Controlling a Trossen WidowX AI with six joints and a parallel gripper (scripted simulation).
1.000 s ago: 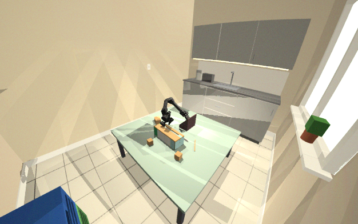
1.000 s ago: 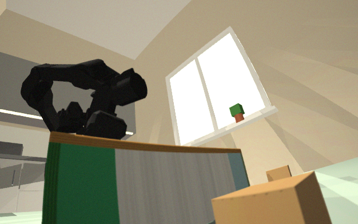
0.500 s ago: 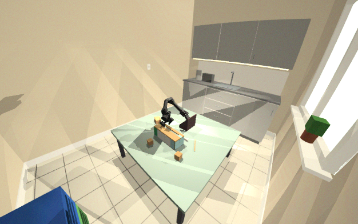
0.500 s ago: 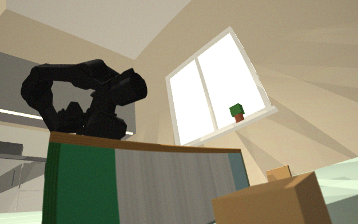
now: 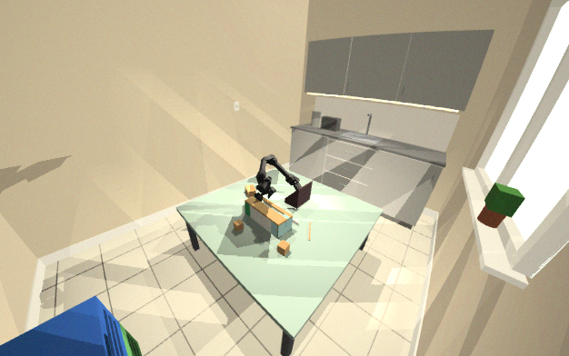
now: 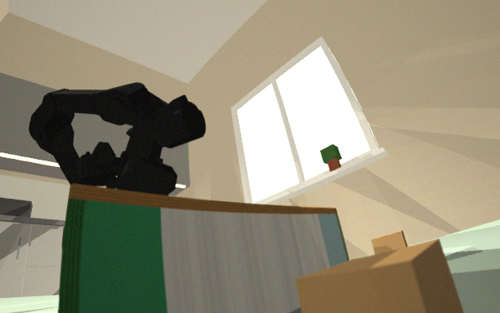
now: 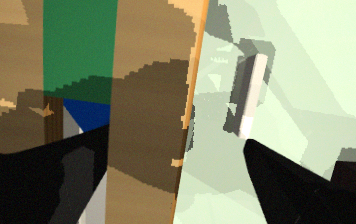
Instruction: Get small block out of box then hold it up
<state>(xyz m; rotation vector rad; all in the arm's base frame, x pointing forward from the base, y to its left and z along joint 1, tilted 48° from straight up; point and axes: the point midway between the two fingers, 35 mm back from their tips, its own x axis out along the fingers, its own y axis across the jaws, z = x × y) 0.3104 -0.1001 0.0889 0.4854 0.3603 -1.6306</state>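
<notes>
Right now my gripper tip is 50 mm short of the small blue block and 20 mm to the left of it. The rest, counted from my gripper tip: thin stick (430 mm to the left, 90 mm below, 30 mm behind); then box (120 mm to the left, 50 mm ahead, 30 mm below).
</notes>
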